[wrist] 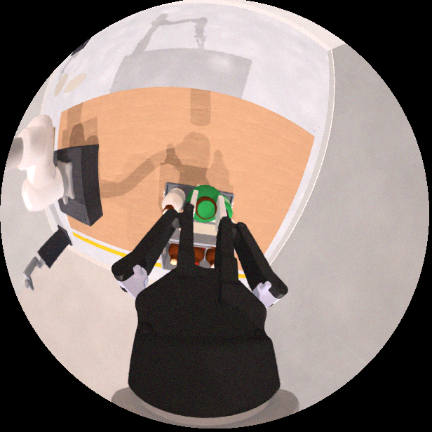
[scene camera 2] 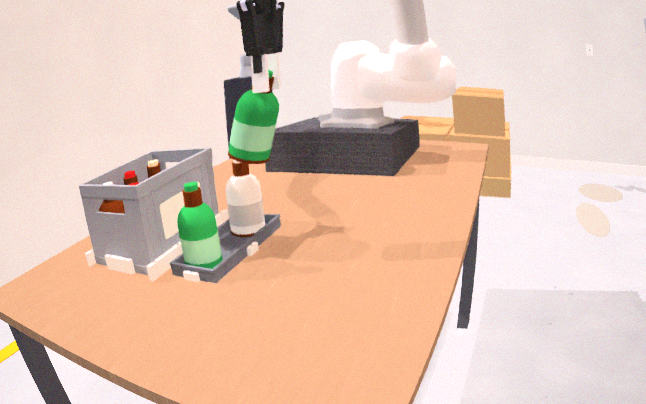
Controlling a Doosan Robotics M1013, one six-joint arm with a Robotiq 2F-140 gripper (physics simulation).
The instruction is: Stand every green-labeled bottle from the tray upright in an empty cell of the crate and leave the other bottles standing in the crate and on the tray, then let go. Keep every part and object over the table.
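Where they show: gripper, fingertip midpoint: (scene camera 2: 267,90); arm's base at its link origin: (scene camera 2: 358,124).
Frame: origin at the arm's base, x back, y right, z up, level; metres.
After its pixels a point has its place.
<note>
My gripper (scene camera 2: 266,82) {x -0.714, y -0.137, z 0.191 m} (wrist: 206,199) is shut on the neck of a green-labeled bottle (scene camera 2: 254,127) {x -0.747, y -0.129, z 0.134 m} (wrist: 202,191), held high and slightly tilted. Its base overlaps the white bottle's top in the scene view; any gap between them is unclear. In the wrist view it shows over the tray. A second green bottle (scene camera 2: 200,235) {x -0.828, y -0.048, z -0.029 m} (wrist: 228,206) stands at the tray's near end, and the white bottle (scene camera 2: 244,200) {x -0.651, y -0.022, z -0.028 m} (wrist: 175,199) at its far end. The tray (scene camera 2: 216,274) {x -0.835, y -0.074, z -0.094 m} lies beside the grey crate (scene camera 2: 120,235) {x -0.883, y 0.129, z -0.033 m}. In the crate are brown bottles, including one red-capped (scene camera 2: 130,177) {x -0.767, y 0.201, z 0.046 m} and one cream-capped (scene camera 2: 153,167) {x -0.682, y 0.208, z 0.043 m}; its cells are largely hidden.
The wooden table (scene camera 2: 325,300) {x -0.826, y -0.271, z -0.108 m} (wrist: 265,150) carries the dark robot base block (scene camera 2: 340,150) {x -0.180, y -0.015, z -0.041 m} (wrist: 87,185) at the back. White brackets (scene camera 2: 120,264) {x -0.896, y 0.138, z -0.091 m} sit around the crate and tray feet. A dark panel (scene camera 2: 235,107) stands behind the gripper, and cardboard boxes (scene camera 2: 479,112) stand behind the table.
</note>
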